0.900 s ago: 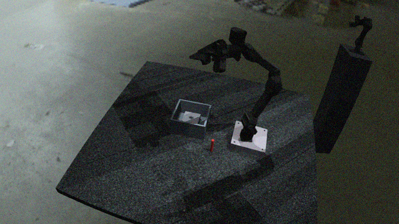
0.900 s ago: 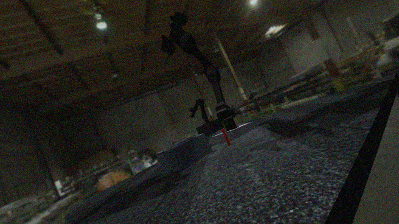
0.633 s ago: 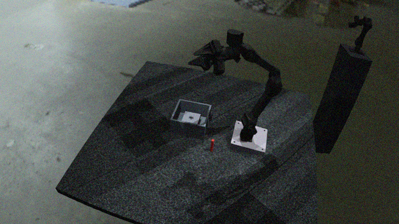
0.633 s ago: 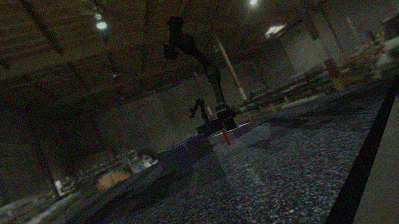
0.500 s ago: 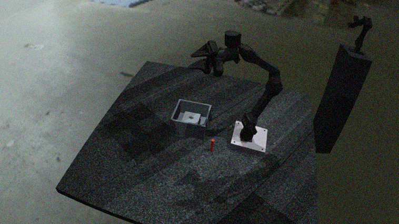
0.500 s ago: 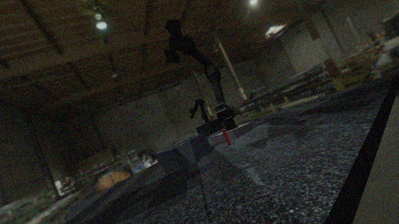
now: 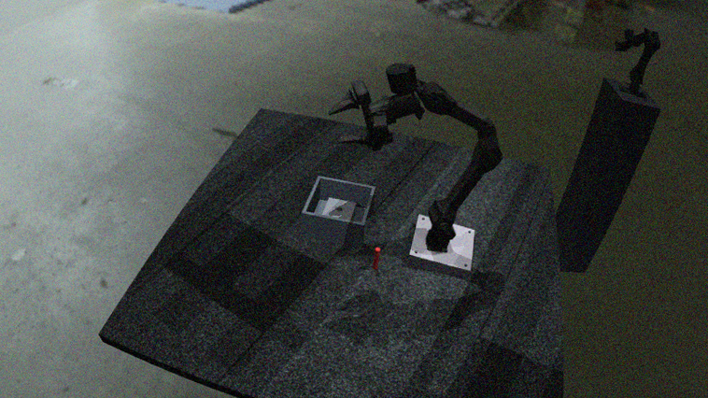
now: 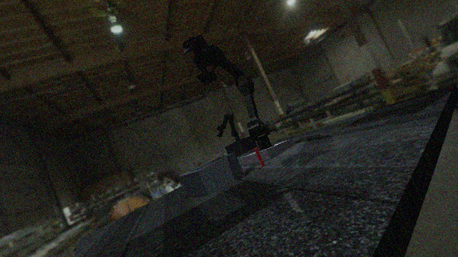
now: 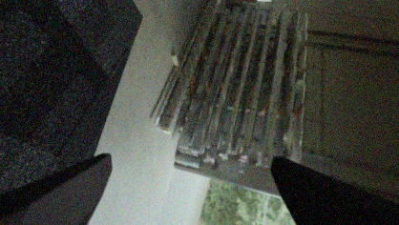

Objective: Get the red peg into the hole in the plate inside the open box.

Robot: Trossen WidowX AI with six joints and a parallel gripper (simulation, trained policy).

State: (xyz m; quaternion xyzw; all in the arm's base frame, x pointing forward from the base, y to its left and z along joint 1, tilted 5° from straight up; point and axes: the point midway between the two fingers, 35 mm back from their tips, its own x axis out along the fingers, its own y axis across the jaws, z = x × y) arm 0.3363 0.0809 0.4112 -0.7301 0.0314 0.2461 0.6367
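My gripper tip is now 150 mm past the red peg and 430 mm above it. Also, from my gripper tip: grey box: 20 mm behind, 180 mm to the right, 440 mm below.
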